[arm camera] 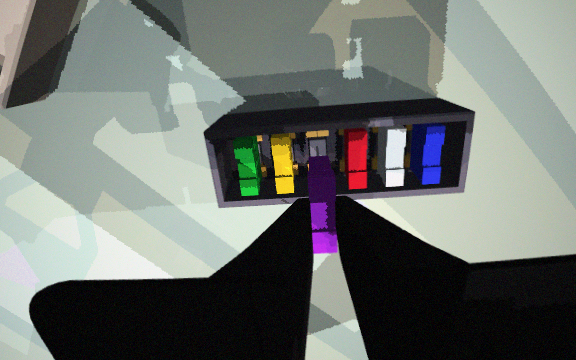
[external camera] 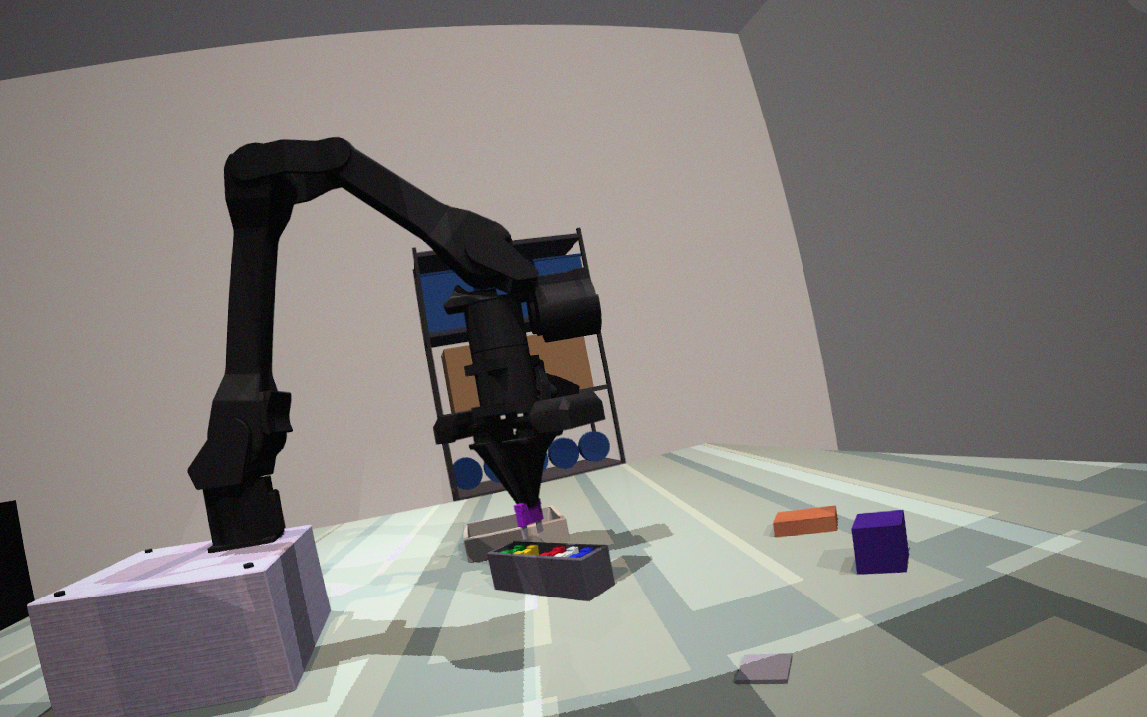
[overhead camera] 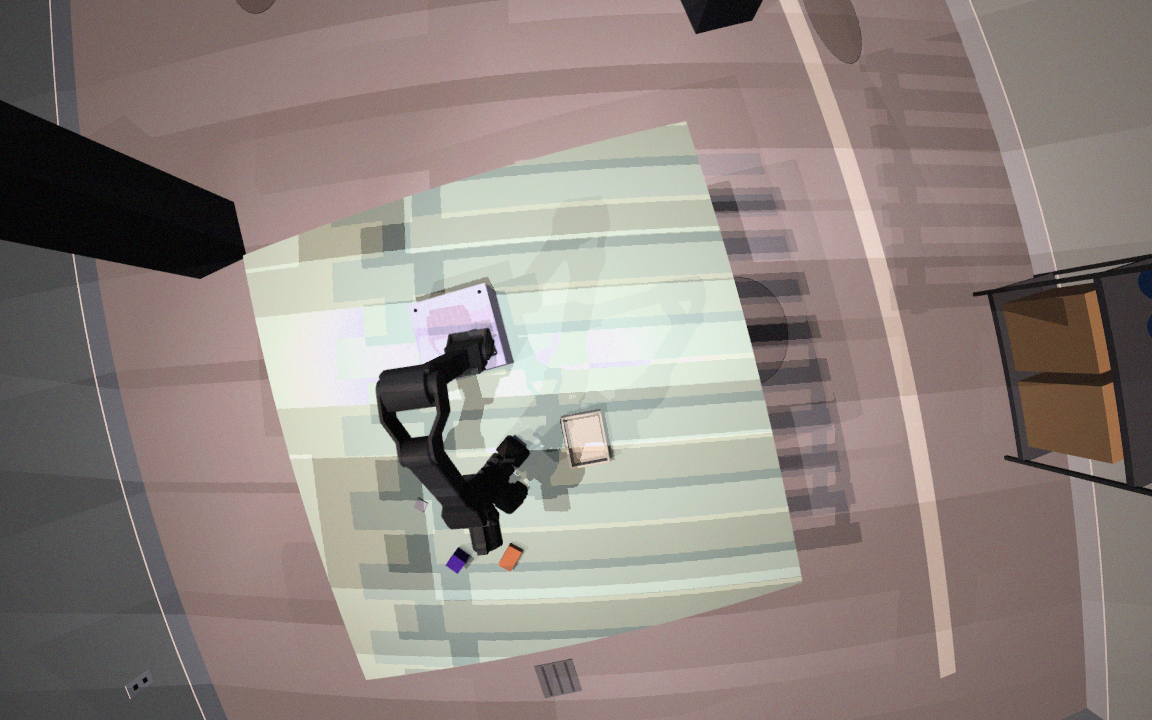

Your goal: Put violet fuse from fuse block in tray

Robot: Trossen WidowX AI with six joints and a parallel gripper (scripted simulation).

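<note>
My gripper tip is now 2 cm short of the tray, 20 cm to the right of it and 8 cm above it. Round my gripper tip: violet fuse (1 cm below); then yellow fuse (1 cm behind, 1 cm to the left, 6 cm below); then red fuse (1 cm ahead, 2 cm to the right, 6 cm below).
</note>
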